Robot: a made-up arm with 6 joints.
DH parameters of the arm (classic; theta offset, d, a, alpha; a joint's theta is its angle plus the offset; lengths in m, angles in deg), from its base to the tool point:
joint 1: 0 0.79 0.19 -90
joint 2: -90 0 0.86 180
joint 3: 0 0 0.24 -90
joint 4: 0 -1.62 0 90
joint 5: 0 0 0 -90
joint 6: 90 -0.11 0 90
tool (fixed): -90 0 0 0
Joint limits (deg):
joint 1: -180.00..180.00
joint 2: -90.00..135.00
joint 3: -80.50..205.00
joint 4: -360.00..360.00
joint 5: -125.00..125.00
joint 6: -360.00..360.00
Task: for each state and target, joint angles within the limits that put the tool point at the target. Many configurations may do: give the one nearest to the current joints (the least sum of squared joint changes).
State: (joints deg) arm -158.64 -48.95 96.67 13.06 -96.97 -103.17
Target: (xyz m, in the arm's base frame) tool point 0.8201 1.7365 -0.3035
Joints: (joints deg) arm -116.17 -90.00 126.34 16.66 -71.44 -103.17
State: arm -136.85 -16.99 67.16 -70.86 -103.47 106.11
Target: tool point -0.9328 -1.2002 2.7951
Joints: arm -131.71 14.72 54.09 -70.62 -99.97 106.11
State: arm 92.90 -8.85 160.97 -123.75 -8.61 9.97
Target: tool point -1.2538 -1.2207 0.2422
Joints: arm 44.80 -46.15 166.49 -123.58 -10.86 9.97
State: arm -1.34 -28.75 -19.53 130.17 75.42 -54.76
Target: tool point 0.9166 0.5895 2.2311
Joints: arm 28.32 -40.43 -18.05 128.44 77.25 -54.76
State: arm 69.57 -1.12 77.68 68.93 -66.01 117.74
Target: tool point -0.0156 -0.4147 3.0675
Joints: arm 73.58 13.90 125.80 70.11 -81.36 117.74
